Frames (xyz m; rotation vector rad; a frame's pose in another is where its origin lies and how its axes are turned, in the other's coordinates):
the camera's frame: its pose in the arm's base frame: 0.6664 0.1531 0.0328 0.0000 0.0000 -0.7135
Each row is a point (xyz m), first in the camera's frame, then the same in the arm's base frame.
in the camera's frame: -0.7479 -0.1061 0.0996
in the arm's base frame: 0.0315 0.5624 0.1324
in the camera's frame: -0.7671 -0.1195 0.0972
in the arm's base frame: 0.0082 0.5648 0.1300
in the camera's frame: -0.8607 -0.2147 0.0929
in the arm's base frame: -0.1249 0.5541 0.1257
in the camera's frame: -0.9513 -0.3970 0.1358
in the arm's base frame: -0.3127 0.4755 0.1686
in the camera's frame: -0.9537 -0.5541 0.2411
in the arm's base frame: -0.4173 0.3583 0.2739
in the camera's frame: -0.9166 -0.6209 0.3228
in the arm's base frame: -0.4330 0.2836 0.3556
